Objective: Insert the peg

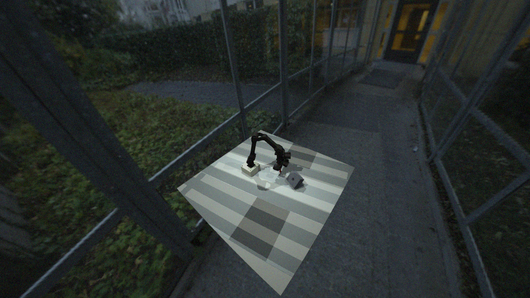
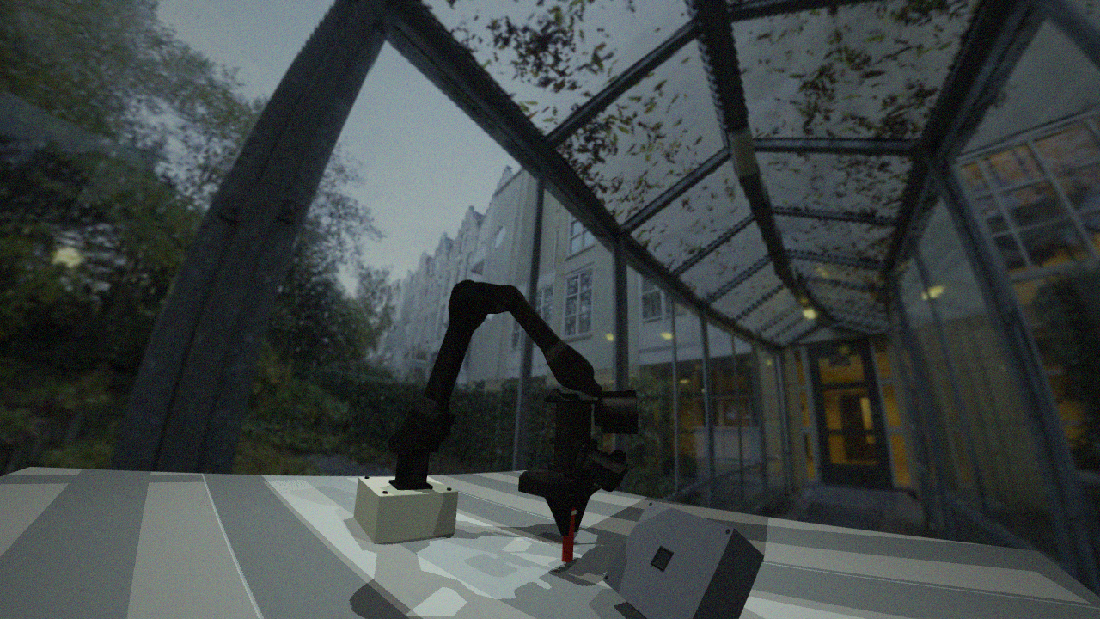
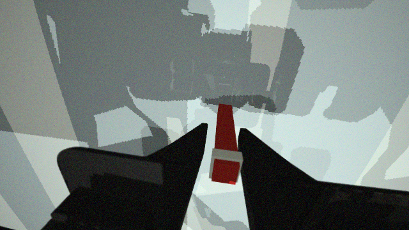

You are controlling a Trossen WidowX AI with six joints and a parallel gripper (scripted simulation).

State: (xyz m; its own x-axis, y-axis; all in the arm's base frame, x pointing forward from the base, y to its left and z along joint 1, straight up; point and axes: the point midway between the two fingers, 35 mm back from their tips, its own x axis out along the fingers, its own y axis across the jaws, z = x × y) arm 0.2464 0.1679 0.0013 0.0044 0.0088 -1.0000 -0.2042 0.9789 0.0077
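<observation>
The grey sloped panel lies 200 mm ahead of my gripper tip, 30 mm to the right of it and 20 mm above it. The rest, counted from my gripper tip: red square peg (20 mm above).
</observation>
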